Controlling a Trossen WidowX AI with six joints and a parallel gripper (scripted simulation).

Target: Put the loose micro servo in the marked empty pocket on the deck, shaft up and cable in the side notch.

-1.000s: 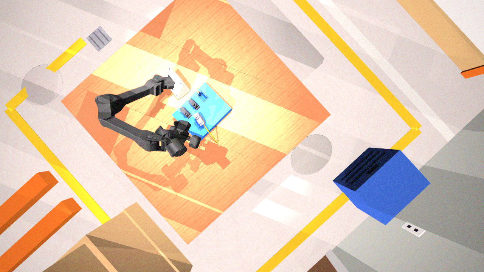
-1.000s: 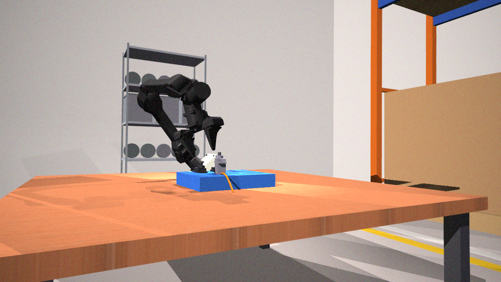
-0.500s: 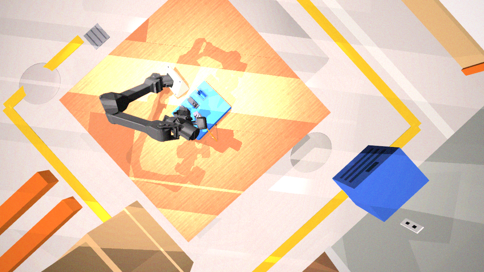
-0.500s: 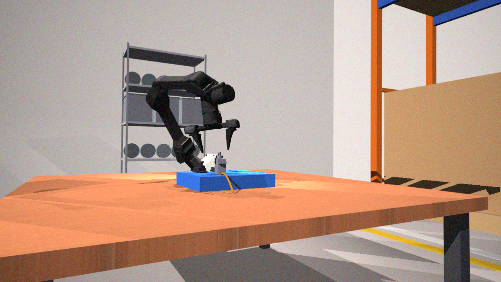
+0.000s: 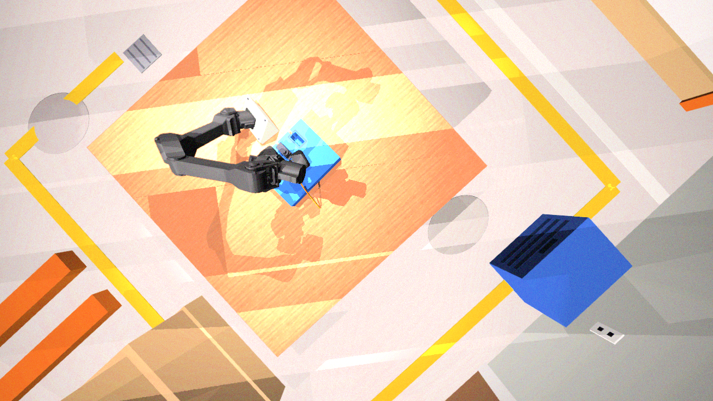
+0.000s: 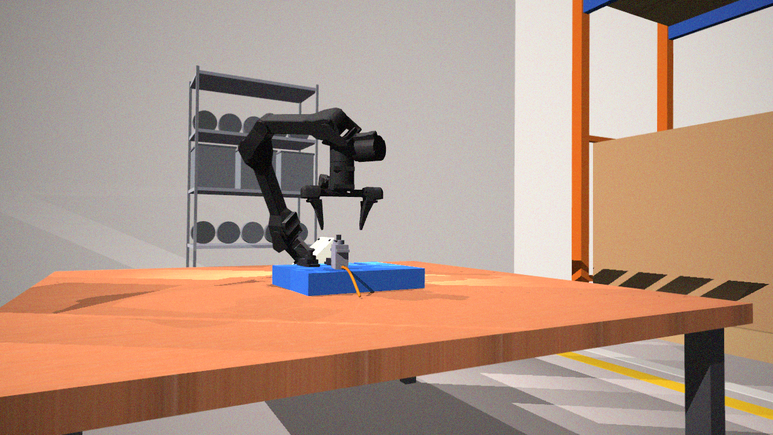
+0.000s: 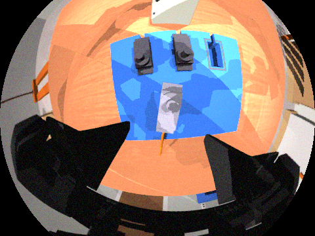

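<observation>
Now: gripper tip 110 mm above the blue deck, 40 mm to the right of it and 10 mm past it.
</observation>
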